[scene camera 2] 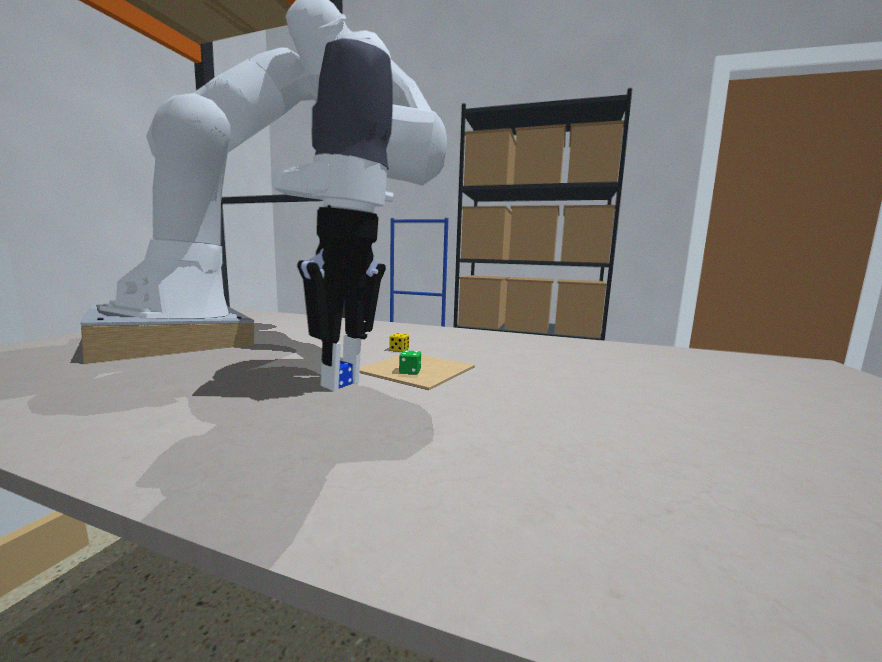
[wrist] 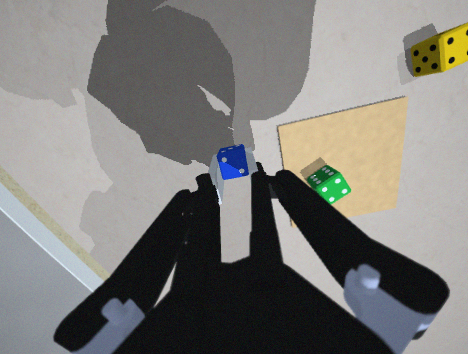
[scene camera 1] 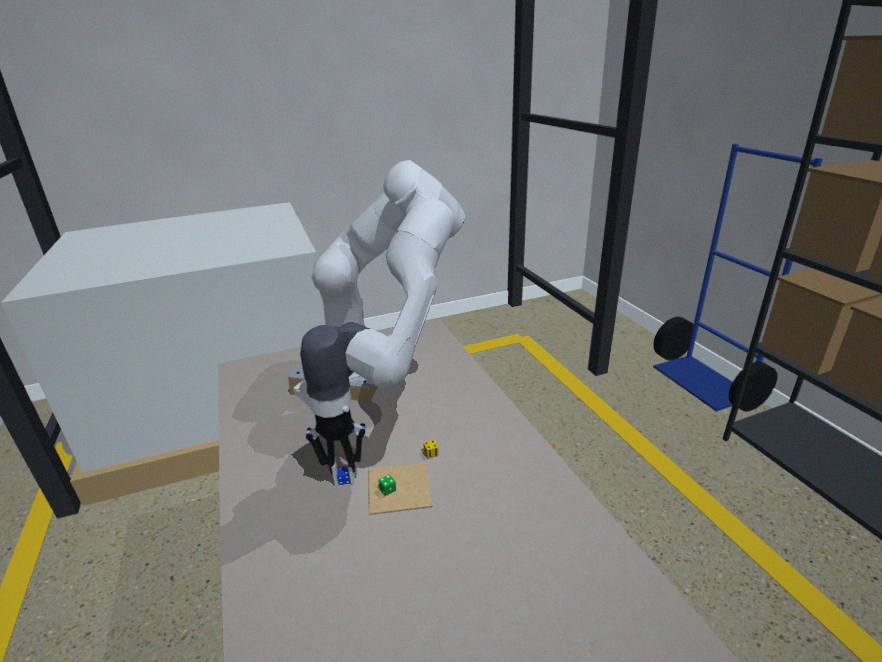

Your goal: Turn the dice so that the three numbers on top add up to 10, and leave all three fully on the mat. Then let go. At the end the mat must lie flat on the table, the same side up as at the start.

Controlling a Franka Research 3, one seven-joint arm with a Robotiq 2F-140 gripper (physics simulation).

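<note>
The blue die (scene camera 1: 344, 476) (scene camera 2: 345, 374) (wrist: 233, 164) is between the fingertips at table level, left of the mat; its upper face shows two pips in the wrist view. My gripper (scene camera 1: 343, 473) (scene camera 2: 341, 370) (wrist: 234, 161) points down and is shut on it. The green die (scene camera 1: 386, 485) (scene camera 2: 409, 361) (wrist: 330, 185) rests on the left part of the tan mat (scene camera 1: 413, 496) (scene camera 2: 447, 369) (wrist: 350, 135); its bright upper face shows four pips. The yellow die (scene camera 1: 431, 448) (scene camera 2: 398, 342) (wrist: 440, 50) lies on the table off the mat, beyond its far edge; the wrist view cuts it off.
The table (scene camera 1: 441, 584) (scene camera 2: 605, 463) carries the mat, which lies flat. The arm's base on its wooden block (scene camera 2: 167, 342) stands at the table's back. A large grey box (scene camera 1: 178, 342) stands beside the table on the left. Shelves with cartons stand beyond the table.
</note>
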